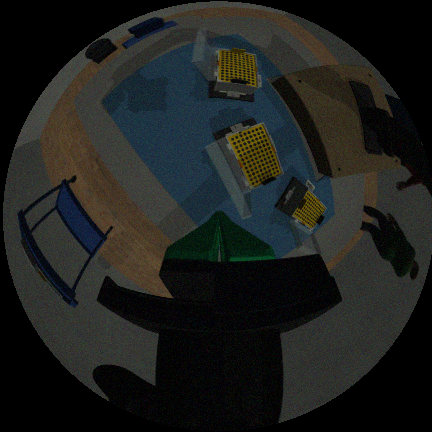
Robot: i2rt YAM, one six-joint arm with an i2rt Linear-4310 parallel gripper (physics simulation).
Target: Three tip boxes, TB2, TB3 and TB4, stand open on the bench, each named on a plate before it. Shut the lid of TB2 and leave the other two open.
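Seen in the pictures: gripper, between the fingertips: (pixel 218 216); arm's base, origin of its link: (pixel 369 117).
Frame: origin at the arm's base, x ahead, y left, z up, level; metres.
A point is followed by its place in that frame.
TB2 (pixel 255 155) @(z -0.136, x 0.317, y 0.067 m), the middle tip box with a yellow perforated rack, is open. Its translucent lid (pixel 229 180) @(z -0.049, x 0.395, y 0.070 m) stands raised along its left side, seen nearly edge-on. TB3 (pixel 237 69) @(z -0.135, x 0.274, y -0.135 m) is at the top, with its lid (pixel 201 49) @(z -0.047, x 0.350, y -0.149 m) raised at its left. TB4 (pixel 308 211) @(z -0.136, x 0.200, y 0.257 m) is at the lower right, with its translucent lid (pixel 303 241) @(z -0.084, x 0.258, y 0.297 m) open below it. The name plates are unreadable or hidden. My gripper (pixel 218 216) @(z 0.020, x 0.423, y 0.076 m) is shut and empty, its green fingertips together. It appears on the outer side of TB2's lid, left of the lid's lower end; the height gap cannot be told.
The boxes stand on a blue mat (pixel 155 145) @(z -0.193, x 0.497, y -0.036 m). A brown board (pixel 332 120) @(z -0.090, x 0.093, y 0.019 m) with a dark fitting is at the right. A blue-framed chair (pixel 80 217) is at the left beyond the wooden bench edge (pixel 107 232). A dark green figure (pixel 397 250) is at the far right.
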